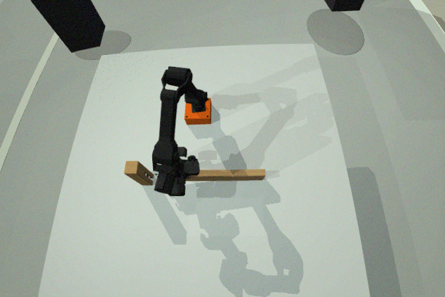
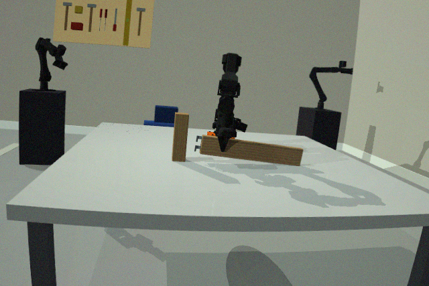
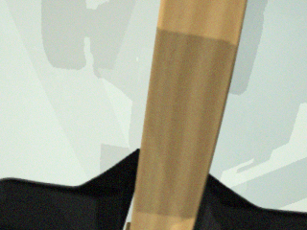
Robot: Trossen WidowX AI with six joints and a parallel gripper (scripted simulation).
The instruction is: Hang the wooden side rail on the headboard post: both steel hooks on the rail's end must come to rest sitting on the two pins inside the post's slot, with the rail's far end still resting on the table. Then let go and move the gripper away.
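Now: gripper tip 20 mm past the headboard post, 160 mm to the left of it and 40 mm below it.
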